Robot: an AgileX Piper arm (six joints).
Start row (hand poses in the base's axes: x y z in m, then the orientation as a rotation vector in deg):
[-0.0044, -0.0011, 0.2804, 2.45, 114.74, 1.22]
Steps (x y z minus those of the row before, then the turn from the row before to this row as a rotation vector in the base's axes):
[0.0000, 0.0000, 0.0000, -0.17, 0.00, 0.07]
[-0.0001, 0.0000, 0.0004, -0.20, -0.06, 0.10]
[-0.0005, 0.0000, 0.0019, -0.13, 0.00, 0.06]
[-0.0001, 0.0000, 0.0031, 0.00, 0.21, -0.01]
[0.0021, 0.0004, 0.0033, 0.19, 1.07, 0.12]
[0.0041, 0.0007, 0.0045, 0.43, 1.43, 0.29]
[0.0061, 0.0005, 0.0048, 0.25, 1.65, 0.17]
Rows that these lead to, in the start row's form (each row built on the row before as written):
[-0.0044, -0.0011, 0.2804, 2.27, 114.74, 1.09]
[-0.0045, -0.0011, 0.2808, 2.04, 114.68, 0.95]
[-0.0050, -0.0011, 0.2827, 1.90, 114.68, 0.86]
[-0.0051, -0.0011, 0.2858, 1.91, 114.89, 0.85]
[-0.0030, -0.0007, 0.2891, 1.93, 115.96, 1.10]
[0.0011, 0.0000, 0.2936, 1.93, 117.39, 1.70]
[0.0072, 0.0005, 0.2984, 1.95, 119.04, 2.04]

